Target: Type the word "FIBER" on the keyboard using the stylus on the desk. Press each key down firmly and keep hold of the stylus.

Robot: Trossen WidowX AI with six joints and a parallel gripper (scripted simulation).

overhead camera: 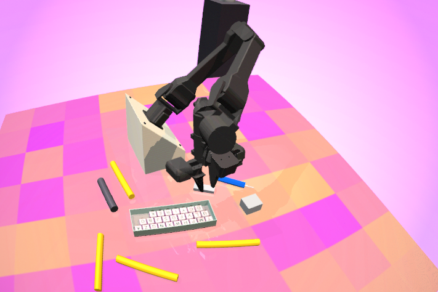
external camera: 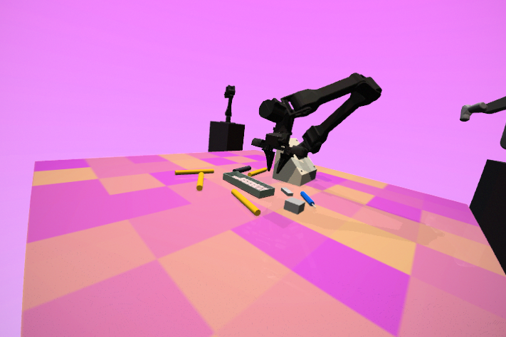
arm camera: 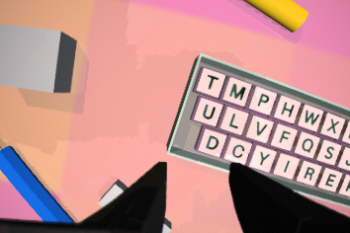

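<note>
My gripper tip is 3 cm past the blue stylus, 14 cm to the right of it and 7 cm above it. Round my gripper tip: grey block 5 cm ahead, 11 cm to the left, 6 cm below; then dark grey rod 15 cm behind, 24 cm to the right, 7 cm below.
</note>
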